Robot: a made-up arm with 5 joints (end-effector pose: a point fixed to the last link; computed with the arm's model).
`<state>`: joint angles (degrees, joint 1 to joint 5).
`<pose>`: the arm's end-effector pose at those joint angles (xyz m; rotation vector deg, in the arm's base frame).
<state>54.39 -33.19 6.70 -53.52 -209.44</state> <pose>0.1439 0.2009 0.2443 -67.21 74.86 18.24</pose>
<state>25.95 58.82 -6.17 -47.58 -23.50</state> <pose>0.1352 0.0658 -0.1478 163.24 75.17 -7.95</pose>
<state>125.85 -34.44 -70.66 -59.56 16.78</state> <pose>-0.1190 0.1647 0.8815 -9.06 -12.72 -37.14</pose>
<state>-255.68 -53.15 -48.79 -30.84 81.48</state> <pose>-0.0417 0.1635 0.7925 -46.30 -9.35 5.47</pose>
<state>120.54 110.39 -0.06 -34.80 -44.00</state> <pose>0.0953 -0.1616 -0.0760 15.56 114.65 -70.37</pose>
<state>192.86 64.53 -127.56 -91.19 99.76</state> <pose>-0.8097 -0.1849 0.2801 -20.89 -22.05 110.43</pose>
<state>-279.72 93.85 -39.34 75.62 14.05</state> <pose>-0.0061 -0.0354 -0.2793 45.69 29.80 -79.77</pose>
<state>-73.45 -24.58 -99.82 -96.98 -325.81</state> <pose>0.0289 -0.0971 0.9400 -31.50 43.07 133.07</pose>
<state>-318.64 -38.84 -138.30 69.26 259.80</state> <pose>-0.1561 -0.1374 1.1004 28.12 80.67 102.20</pose>
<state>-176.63 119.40 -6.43 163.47 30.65</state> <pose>0.0438 0.0026 0.0530 -23.01 -94.81 25.50</pose>
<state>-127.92 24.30 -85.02 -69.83 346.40</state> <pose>-0.4379 -0.5622 0.4949 27.30 -42.30 36.03</pose>
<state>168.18 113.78 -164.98 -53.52 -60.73</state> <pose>-0.8206 0.1717 -0.1725 33.06 -72.70 -61.27</pose>
